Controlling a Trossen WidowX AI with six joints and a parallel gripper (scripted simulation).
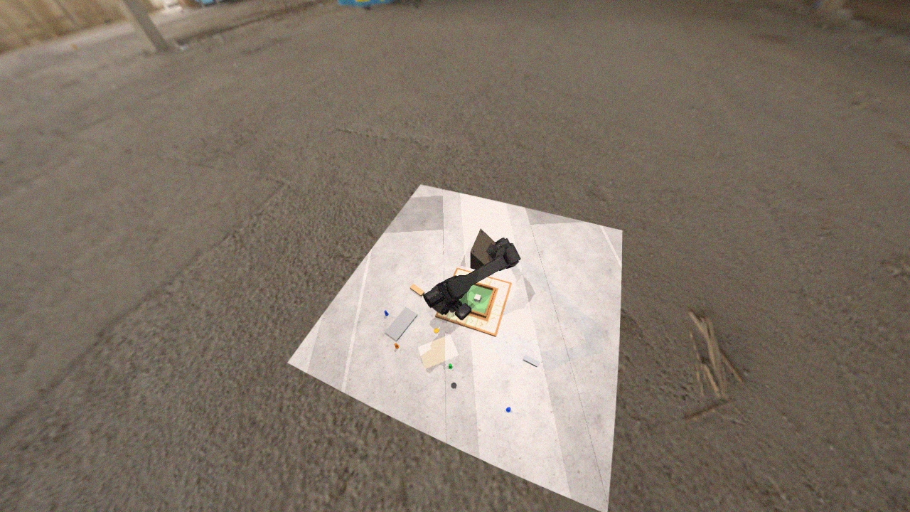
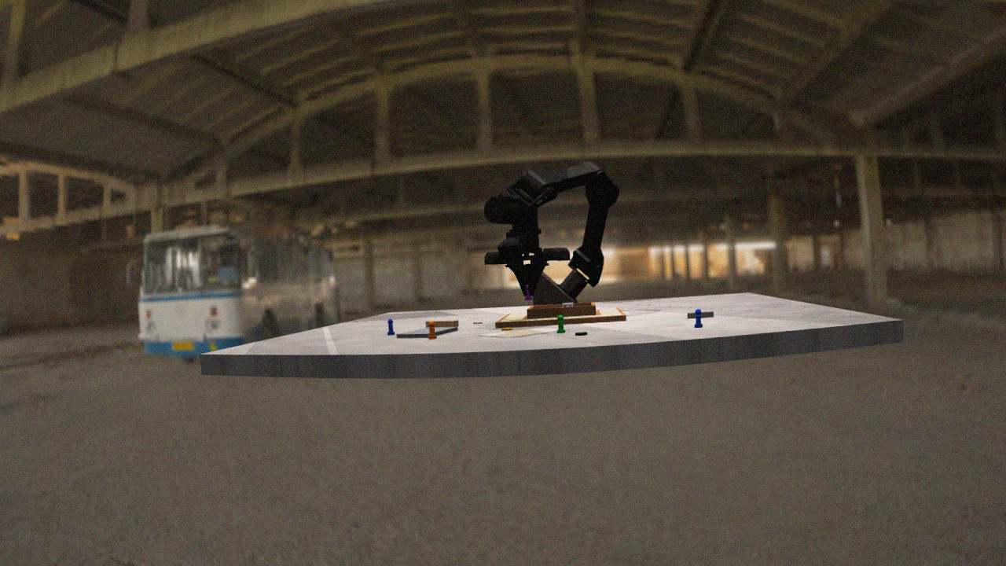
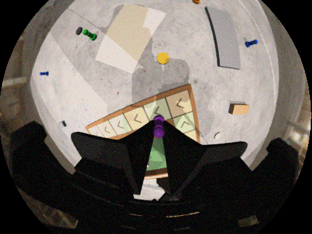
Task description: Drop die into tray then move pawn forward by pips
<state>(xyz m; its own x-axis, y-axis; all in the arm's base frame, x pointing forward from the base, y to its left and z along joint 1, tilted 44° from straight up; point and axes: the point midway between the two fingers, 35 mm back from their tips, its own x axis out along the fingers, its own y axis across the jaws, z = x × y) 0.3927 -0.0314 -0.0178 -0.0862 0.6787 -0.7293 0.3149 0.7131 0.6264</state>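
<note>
The purple pawn lies 10 mm above my gripper tip. Round my gripper tip: white die: 120 mm behind, 70 mm to the left, 40 mm below; green tray: 120 mm behind, 60 mm to the left, 60 mm below; cream card: 170 mm ahead, 60 mm below, 20 mm to the left.
</note>
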